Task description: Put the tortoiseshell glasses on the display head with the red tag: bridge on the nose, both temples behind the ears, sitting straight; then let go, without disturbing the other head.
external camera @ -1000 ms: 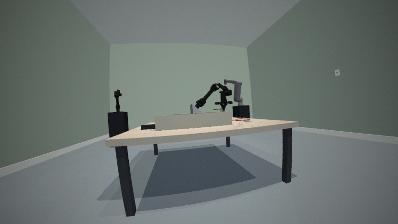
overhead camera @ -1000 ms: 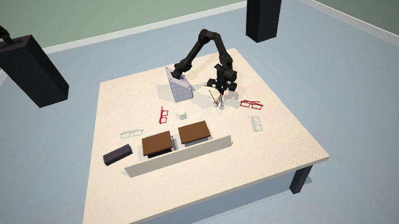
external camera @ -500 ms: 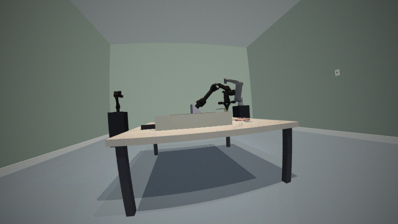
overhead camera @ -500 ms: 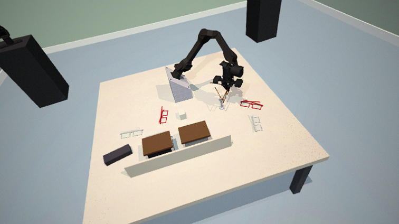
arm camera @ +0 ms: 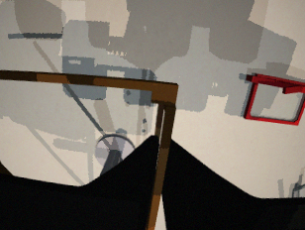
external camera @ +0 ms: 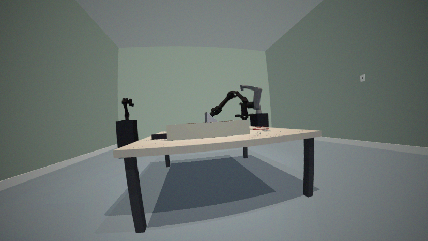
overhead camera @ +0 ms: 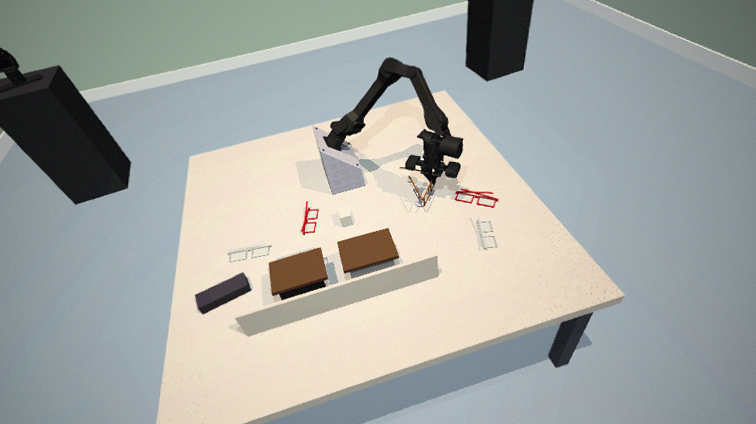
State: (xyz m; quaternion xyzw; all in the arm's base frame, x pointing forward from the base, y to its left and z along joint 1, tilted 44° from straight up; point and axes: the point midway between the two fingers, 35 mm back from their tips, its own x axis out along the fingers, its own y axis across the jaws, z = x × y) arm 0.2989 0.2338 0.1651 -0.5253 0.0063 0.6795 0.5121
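The grey post lies 6 cm to the right of my gripper tip, 4 cm below it and 1 cm ahead of it. The rest, counted from my gripper tip: low white wall (45 cm to the right, 30 cm ahead, 1 cm below); then display head (33 cm to the right, 19 cm ahead, 1 cm below); then dark case (80 cm to the right, 9 cm ahead, 5 cm below).
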